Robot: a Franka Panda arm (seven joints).
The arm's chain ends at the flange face. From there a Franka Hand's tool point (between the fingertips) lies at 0.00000 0.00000 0.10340 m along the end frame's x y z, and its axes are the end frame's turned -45 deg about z.
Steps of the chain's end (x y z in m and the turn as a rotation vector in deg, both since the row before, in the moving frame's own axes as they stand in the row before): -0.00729 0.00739 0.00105 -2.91 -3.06 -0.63; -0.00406 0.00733 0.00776 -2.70 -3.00 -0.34; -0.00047 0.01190 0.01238 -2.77 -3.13 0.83; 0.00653 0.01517 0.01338 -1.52 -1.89 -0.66; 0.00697 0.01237 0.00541 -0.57 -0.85 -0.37
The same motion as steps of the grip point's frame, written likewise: -0.01799 -0.00008 0.00077 0.11 -4.22 -0.63; -0.01532 0.00195 0.00750 0.21 -4.03 -0.34; -0.01627 0.00757 0.01210 0.25 -4.17 0.83; -0.01046 0.01490 0.01329 0.26 -2.41 -0.66; -0.00563 0.01332 0.00539 0.20 -1.00 -0.37
